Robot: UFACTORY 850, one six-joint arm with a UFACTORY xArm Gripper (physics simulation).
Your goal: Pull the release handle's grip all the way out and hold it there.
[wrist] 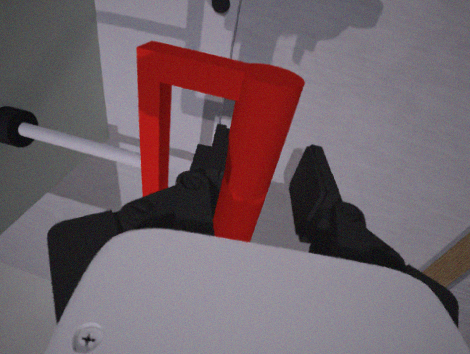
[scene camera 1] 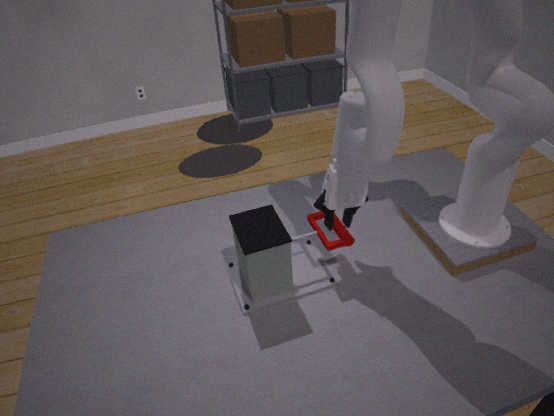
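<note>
The red release handle's grip [scene camera 1: 344,233] [wrist: 261,135] is a thick bar on one side of a rectangular red frame. A white rod [scene camera 1: 303,236] [wrist: 80,145] shows between the frame and the grey-green box [scene camera 1: 265,272] [wrist: 45,60] with a black top. My gripper [scene camera 1: 338,226] [wrist: 261,157] is partly open around the grip. In the wrist view its left finger passes through the frame's opening, close beside the bar. Its right finger stands outside the bar, with a clear gap. The lower end of the frame is hidden behind the gripper.
The box stands on a pale base plate [scene camera 1: 310,270] with black round fixings at its corners. The robot's base is on a wood-edged board [scene camera 1: 495,260] at the right. A shelf rack [scene camera 1: 227,90] with boxes stands by the back wall.
</note>
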